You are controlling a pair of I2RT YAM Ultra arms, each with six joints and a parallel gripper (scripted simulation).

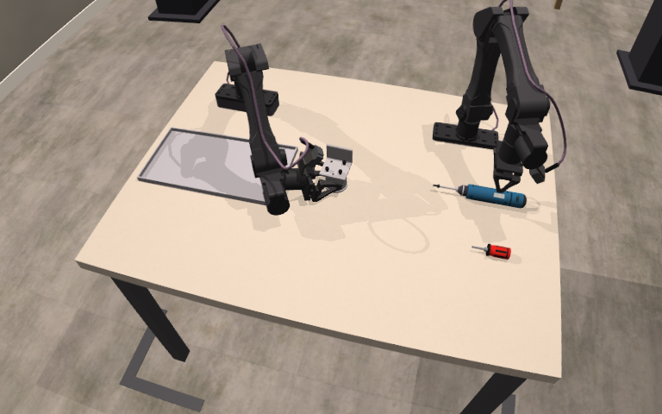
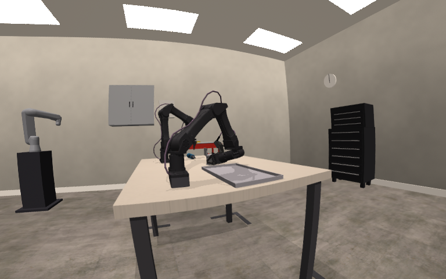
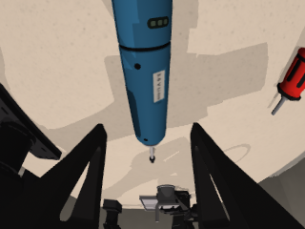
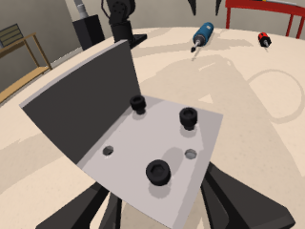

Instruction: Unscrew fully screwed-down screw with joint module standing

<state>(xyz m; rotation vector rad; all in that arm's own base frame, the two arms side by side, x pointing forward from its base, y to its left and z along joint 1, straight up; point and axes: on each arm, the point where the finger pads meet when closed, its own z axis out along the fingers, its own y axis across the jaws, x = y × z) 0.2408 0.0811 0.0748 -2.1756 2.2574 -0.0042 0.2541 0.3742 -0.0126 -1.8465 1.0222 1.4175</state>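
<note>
The grey L-shaped bracket lies 5 cm above my right hand. Also, from my right hand: shallow grey tray: 35 cm to the right, 2 cm below; small red-handled screwdriver: 14 cm ahead, 43 cm to the left, 1 cm below.
</note>
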